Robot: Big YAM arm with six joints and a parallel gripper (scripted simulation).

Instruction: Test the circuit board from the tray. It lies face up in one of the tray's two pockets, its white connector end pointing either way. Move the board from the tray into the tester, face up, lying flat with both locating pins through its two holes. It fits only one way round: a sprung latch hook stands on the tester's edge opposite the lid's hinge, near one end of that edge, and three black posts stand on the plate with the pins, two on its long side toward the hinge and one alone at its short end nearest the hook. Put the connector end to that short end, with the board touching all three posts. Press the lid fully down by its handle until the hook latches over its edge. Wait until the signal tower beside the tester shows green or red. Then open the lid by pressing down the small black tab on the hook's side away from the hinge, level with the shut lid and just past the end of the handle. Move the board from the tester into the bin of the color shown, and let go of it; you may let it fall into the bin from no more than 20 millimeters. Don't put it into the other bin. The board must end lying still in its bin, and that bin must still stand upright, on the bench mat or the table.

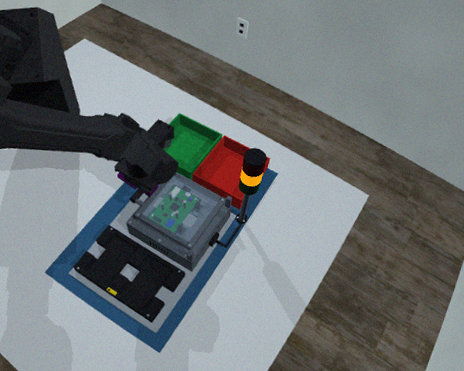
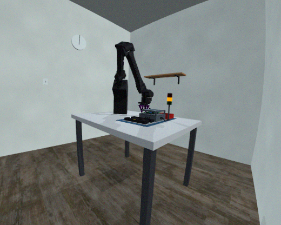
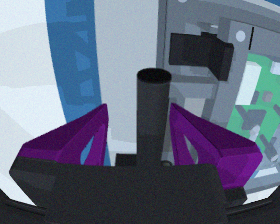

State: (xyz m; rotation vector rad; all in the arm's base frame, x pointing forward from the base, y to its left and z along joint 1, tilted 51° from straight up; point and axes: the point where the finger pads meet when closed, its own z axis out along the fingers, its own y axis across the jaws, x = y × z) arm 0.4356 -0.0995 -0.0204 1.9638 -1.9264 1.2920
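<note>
Now: the black latch hook 50 mm to the left of my hand, 40 mm ahead of it and 20 mm above it. Round my hand: green circuit board 90 mm ahead, 20 mm to the right; tester lid 90 mm ahead, 20 mm to the right, 20 mm above; green bin 200 mm to the left, 50 mm below, 30 mm ahead.
</note>
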